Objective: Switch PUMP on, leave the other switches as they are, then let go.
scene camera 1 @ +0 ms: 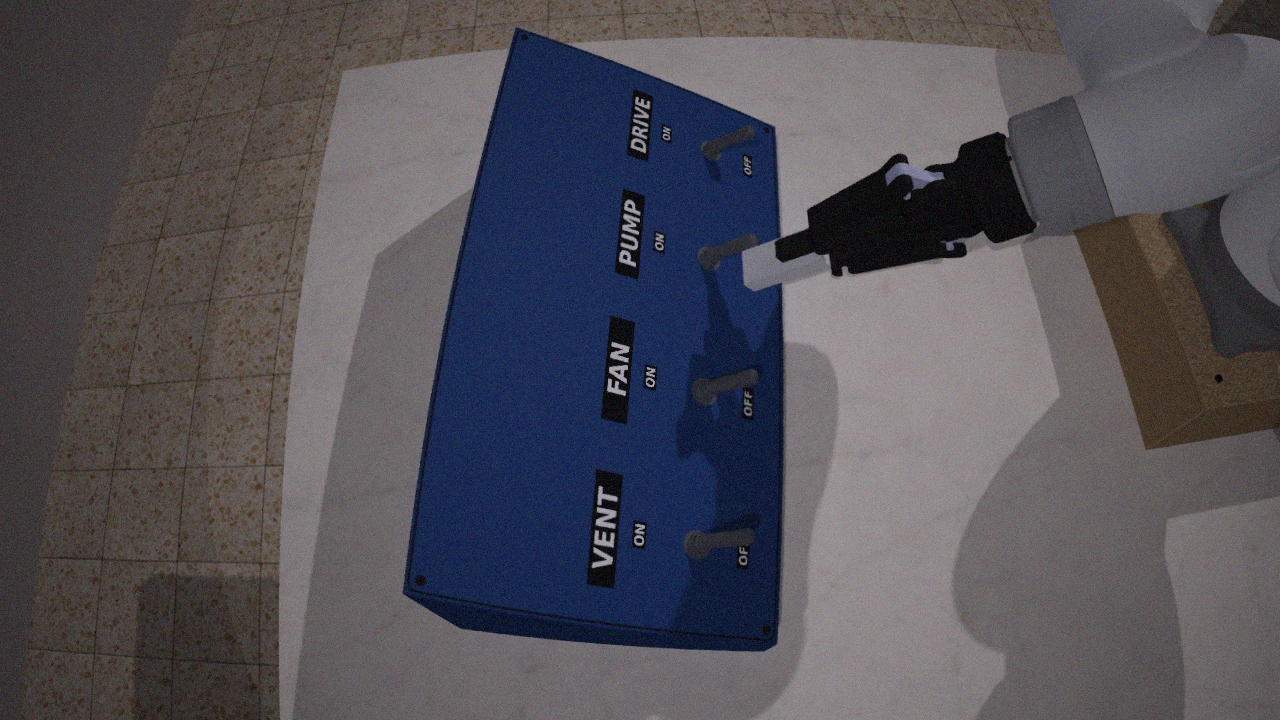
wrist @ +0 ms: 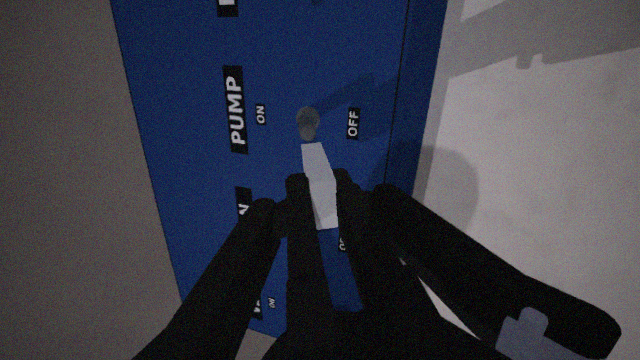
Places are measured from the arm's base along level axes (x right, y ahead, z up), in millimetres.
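Pixels of known places: gripper, fingertip midpoint: [scene camera 1: 748, 271] [wrist: 312, 161]; arm's base, origin of the base link: [scene camera 1: 1249, 281].
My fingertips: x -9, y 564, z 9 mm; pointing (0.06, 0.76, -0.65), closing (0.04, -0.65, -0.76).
Ahead of a thing's pixels: the offset from my fingertips to its top centre. Level surfaces: height alone.
The blue panel [scene camera 1: 537, 358] [wrist: 190, 165] bears a row of grey toggle levers. The PUMP lever {dy +10, dx +26, dz +13 mm} [scene camera 1: 726, 251] [wrist: 308, 122] leans toward the OFF side in the scene view; in the wrist view it stands just beyond the fingertips. The DRIVE lever {dy +0, dx +145, dz +13 mm} [scene camera 1: 729, 143], the FAN lever {dy +21, dx -94, dz +13 mm} [scene camera 1: 726, 385] and the VENT lever {dy +32, dx -213, dz +13 mm} [scene camera 1: 720, 541] lean toward their OFF labels. My gripper [scene camera 1: 748, 270] [wrist: 312, 161] is shut and empty, its pale fingertips close beside the PUMP lever. Whether they touch it, I cannot tell. The PUMP OFF label shows in the wrist view [wrist: 353, 123].
The panel stands on a pale table {dz -117 mm} [scene camera 1: 921, 429] [wrist: 540, 125]. The arm [scene camera 1: 1163, 134] reaches in from the right, above a wooden base block [scene camera 1: 1163, 411]. The DRIVE and FAN levers stand on either side of the PUMP lever. Tiled floor [scene camera 1: 179, 358] shows at the left.
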